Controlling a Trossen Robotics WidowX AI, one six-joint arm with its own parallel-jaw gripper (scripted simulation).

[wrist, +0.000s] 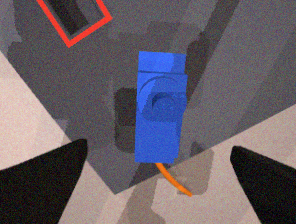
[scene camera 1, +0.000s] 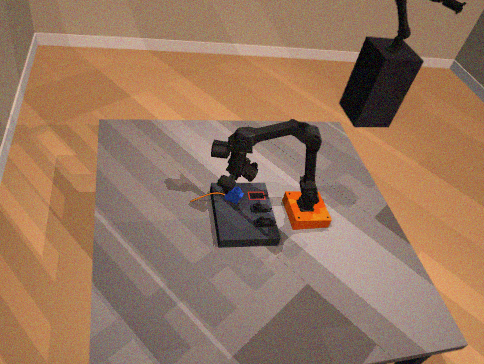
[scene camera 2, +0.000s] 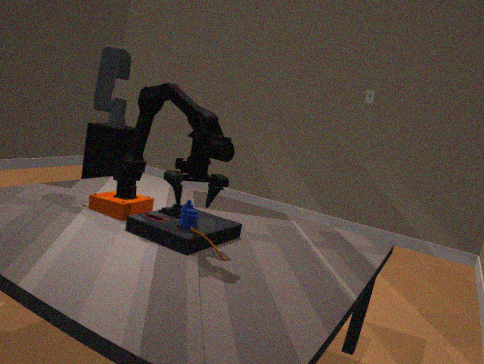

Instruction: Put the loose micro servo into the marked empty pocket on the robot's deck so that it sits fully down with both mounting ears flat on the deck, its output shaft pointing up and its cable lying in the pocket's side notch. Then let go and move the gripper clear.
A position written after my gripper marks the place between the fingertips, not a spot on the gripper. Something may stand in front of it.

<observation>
My gripper (scene camera 2: 192, 207) is open and holds nothing. I also see a blue micro servo (wrist: 161, 85) and a dark robot deck (scene camera 2: 170, 234).
My gripper also shows in the wrist view (wrist: 160, 149) and in scene camera 1 (scene camera 1: 230, 186). The dark robot deck also shows in the wrist view (wrist: 233, 62) and in scene camera 1 (scene camera 1: 234, 223).
</observation>
